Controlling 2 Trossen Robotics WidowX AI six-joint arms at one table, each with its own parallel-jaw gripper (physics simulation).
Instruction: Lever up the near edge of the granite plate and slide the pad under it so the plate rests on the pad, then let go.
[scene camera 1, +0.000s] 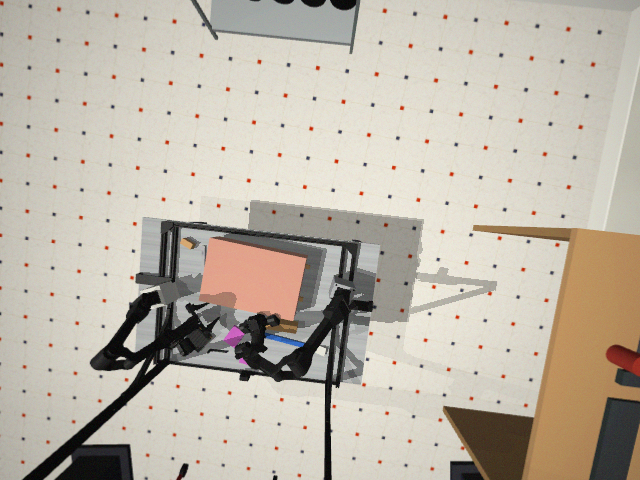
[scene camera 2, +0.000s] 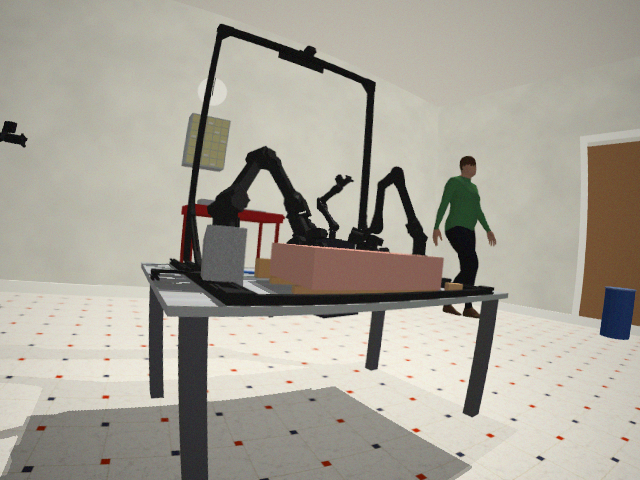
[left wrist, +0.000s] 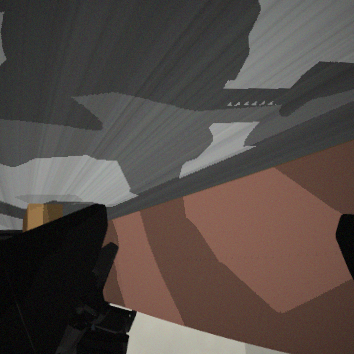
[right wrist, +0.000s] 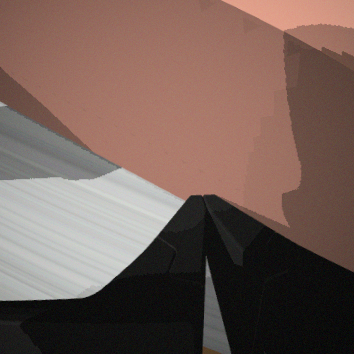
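Seen in the pictures: left gripper, between the fingertips: (scene camera 1: 214, 309) (left wrist: 222, 220); right gripper, between the fingertips: (left wrist: 114, 243) (right wrist: 201, 206); left arm's base, origin of its link: (scene camera 1: 152, 298); right arm's base, origin of its link: (scene camera 1: 342, 294) (scene camera 2: 224, 234).
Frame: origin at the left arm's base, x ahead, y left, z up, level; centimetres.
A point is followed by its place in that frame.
Observation:
The granite plate (scene camera 1: 251, 278) @[z 0.5, x 48.6, y -3.5 cm] (scene camera 2: 356, 271) @[z -4.7, x 64.8, y 4.5 cm] (left wrist: 246, 239) @[z -5.8, x 29.7, y -11.4 cm] (right wrist: 158, 105) @[z -2.3, x 44.5, y -19.3 cm] is a thick pink slab on the table (scene camera 1: 151, 233) @[z -11.6, x 1.3, y 31.0 cm] (scene camera 2: 223, 310) @[z -12.3, x 102.4, y -2.3 cm]. A brown wooden pad (scene camera 1: 286, 327) @[z -5.3, x 56.0, y -32.7 cm] lies at the plate's near edge, partly hidden by my right arm; I cannot tell whether it reaches under the plate. My right gripper (scene camera 1: 268, 318) @[z -6.6, x 46.1, y -20.7 cm] (right wrist: 201, 206) @[z -6.6, x 46.1, y -20.7 cm] is shut and empty, with its tips against the foot of the plate's near side. My left gripper (scene camera 1: 210, 326) (left wrist: 222, 220) @[z -6.6, x 23.5, y -14.8 cm] is open and empty, facing the near side further left and low over the table.
A magenta block (scene camera 1: 233, 336) @[z -10.8, x 26.2, y -32.1 cm] and a blue stick (scene camera 1: 286, 341) @[z -10.9, x 52.3, y -42.0 cm] lie on the table near my grippers. A small wooden block (scene camera 1: 189, 243) @[z -8.7, x 20.3, y 20.6 cm] (left wrist: 42, 214) (scene camera 2: 453, 286) @[z -9.5, x 20.6, y 21.1 cm] sits at the far left corner. A black frame (scene camera 1: 261, 233) @[z -9.6, x 56.5, y 15.5 cm] (scene camera 2: 366, 157) @[z 47.9, x -11.5, y -35.4 cm] rings the table. A person (scene camera 2: 463, 210) walks behind it.

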